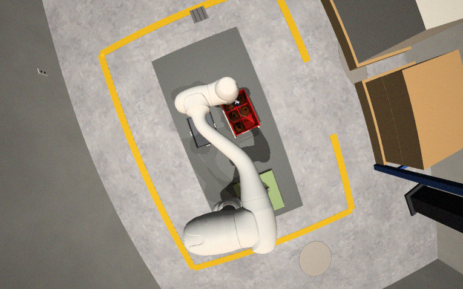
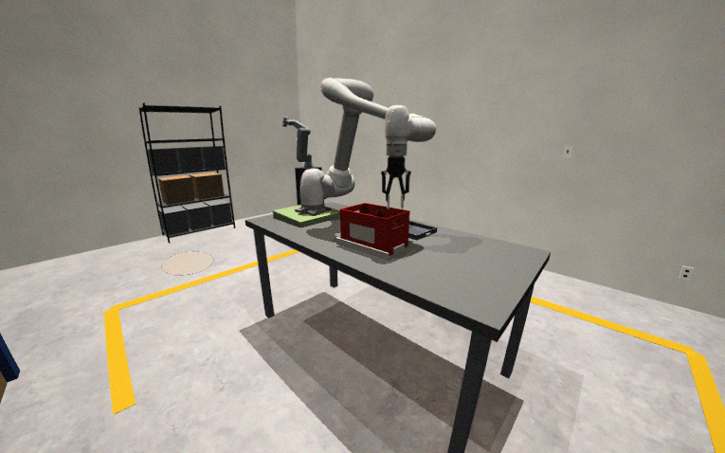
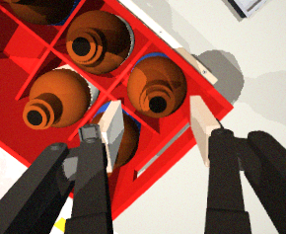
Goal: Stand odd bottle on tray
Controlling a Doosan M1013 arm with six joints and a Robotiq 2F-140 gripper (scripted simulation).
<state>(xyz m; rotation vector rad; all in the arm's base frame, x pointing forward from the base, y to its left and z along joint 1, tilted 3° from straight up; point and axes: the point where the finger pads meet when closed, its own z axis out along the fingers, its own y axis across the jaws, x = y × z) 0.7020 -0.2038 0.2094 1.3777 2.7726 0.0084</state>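
Right now the red crate is 90 mm behind my hand, 30 mm to the right of it and 130 mm below it. From my hand the other things lie so: dark grey tray 40 mm behind, 270 mm to the left, 210 mm below.
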